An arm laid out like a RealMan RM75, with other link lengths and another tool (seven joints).
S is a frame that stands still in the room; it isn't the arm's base.
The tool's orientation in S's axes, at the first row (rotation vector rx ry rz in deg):
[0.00 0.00 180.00]
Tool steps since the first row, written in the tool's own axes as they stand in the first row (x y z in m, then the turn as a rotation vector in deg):
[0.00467 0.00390 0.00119 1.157 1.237 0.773]
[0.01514 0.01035 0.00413 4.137 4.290 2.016]
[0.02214 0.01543 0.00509 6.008 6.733 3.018]
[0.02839 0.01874 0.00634 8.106 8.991 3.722]
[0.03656 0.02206 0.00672 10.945 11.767 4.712]
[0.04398 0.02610 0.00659 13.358 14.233 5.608]
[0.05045 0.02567 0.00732 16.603 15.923 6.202]
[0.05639 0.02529 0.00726 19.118 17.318 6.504]
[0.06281 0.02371 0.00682 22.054 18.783 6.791]
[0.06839 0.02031 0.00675 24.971 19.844 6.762]
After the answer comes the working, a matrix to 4 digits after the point.
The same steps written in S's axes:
[-0.00467 -0.00390 0.00119 -1.157 -1.237 0.773]
[-0.01514 -0.01035 0.00413 -4.137 -4.290 2.016]
[-0.02214 -0.01543 0.00509 -6.008 -6.733 3.018]
[-0.02839 -0.01874 0.00634 -8.106 -8.991 3.722]
[-0.03656 -0.02206 0.00672 -10.945 -11.767 4.712]
[-0.04398 -0.02610 0.00659 -13.358 -14.233 5.608]
[-0.05045 -0.02567 0.00732 -16.603 -15.923 6.202]
[-0.05639 -0.02529 0.00726 -19.118 -17.318 6.504]
[-0.06281 -0.02371 0.00682 -22.054 -18.783 6.791]
[-0.06839 -0.02031 0.00675 -24.971 -19.844 6.762]

The tool's axes in the first row as the columns of a matrix, in S's axes (rounded; the answer above uses it unrounded):
[-1.0000 0.0000 0.0000]
[0.0000 -1.0000 0.0000]
[0.0000 0.0000 1.0000]

